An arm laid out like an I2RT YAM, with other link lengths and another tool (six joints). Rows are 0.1 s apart.
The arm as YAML. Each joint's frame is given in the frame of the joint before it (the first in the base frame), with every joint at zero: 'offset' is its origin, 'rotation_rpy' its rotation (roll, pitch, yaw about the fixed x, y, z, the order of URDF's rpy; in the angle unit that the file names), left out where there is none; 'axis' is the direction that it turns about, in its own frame. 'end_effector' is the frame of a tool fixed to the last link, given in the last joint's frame.
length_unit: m
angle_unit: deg
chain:
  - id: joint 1
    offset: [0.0, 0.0, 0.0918]
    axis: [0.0, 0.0, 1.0]
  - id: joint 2
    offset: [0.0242, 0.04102, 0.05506]
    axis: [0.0, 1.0, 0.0]
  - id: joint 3
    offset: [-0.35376, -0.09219, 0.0]
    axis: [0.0, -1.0, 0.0]
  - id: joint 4
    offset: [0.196, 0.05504, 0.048]
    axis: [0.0, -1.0, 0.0]
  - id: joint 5
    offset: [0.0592, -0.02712, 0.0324]
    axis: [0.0, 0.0, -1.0]
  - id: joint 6
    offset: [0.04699, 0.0, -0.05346]
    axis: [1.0, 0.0, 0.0]
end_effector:
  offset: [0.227, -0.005, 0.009]
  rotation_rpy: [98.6, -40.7, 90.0]
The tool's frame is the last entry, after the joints.
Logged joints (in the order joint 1, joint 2, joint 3, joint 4, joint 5, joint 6), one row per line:
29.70, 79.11, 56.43, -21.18, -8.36, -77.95
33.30, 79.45, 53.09, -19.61, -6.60, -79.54
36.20, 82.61, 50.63, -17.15, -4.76, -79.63
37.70, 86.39, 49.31, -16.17, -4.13, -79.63
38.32, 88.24, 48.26, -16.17, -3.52, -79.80
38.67, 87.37, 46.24, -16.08, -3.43, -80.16
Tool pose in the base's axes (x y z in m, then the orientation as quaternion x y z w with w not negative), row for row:
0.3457, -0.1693, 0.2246, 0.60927, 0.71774, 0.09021, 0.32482
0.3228, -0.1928, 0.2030, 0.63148, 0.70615, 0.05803, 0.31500
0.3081, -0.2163, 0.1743, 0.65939, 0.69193, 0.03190, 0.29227
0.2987, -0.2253, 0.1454, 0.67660, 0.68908, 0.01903, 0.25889
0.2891, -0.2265, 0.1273, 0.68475, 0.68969, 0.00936, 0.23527
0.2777, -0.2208, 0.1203, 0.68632, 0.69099, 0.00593, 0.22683
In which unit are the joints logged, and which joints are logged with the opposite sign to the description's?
The joints are logged in degrees. Opposite sign: joint 1.
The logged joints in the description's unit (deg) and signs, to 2 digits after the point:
-29.70, 79.11, 56.43, -21.18, -8.36, -77.95
-33.30, 79.45, 53.09, -19.61, -6.60, -79.54
-36.20, 82.61, 50.63, -17.15, -4.76, -79.63
-37.70, 86.39, 49.31, -16.17, -4.13, -79.63
-38.32, 88.24, 48.26, -16.17, -3.52, -79.80
-38.67, 87.37, 46.24, -16.08, -3.43, -80.16

